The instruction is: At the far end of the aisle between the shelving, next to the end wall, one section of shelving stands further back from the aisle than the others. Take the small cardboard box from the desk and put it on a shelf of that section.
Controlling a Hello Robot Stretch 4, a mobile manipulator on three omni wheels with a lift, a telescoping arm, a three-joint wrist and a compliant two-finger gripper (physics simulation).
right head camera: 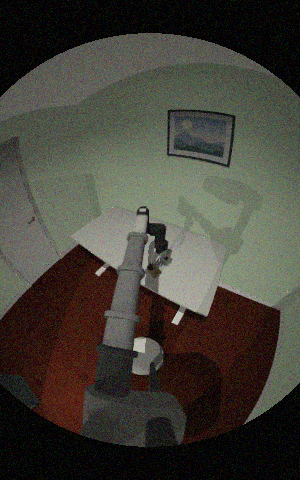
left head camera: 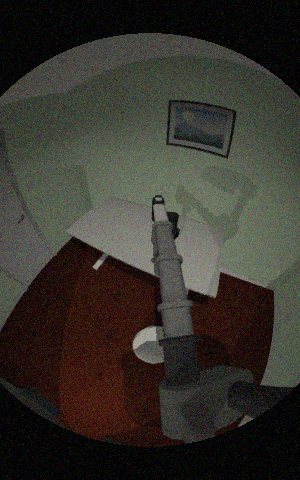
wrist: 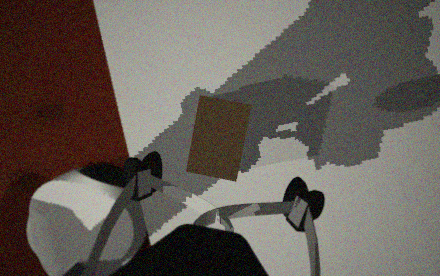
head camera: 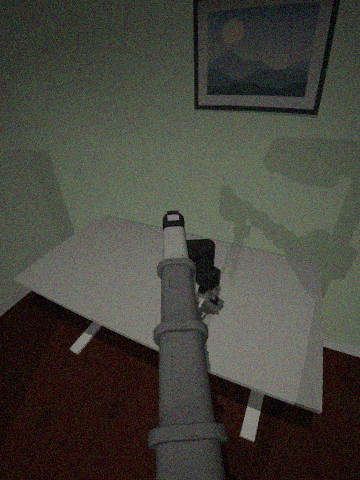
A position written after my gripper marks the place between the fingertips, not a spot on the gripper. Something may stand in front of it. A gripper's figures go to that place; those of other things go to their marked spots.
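White desk (wrist: pixel 338 100) and small cardboard box (wrist: pixel 220 127): marked spots 0.16 m apart. My gripper (wrist: pixel 223 180): 0.25 m from the lens. Small cardboard box: 0.31 m from the lens. White desk: 0.39 m from the lens.
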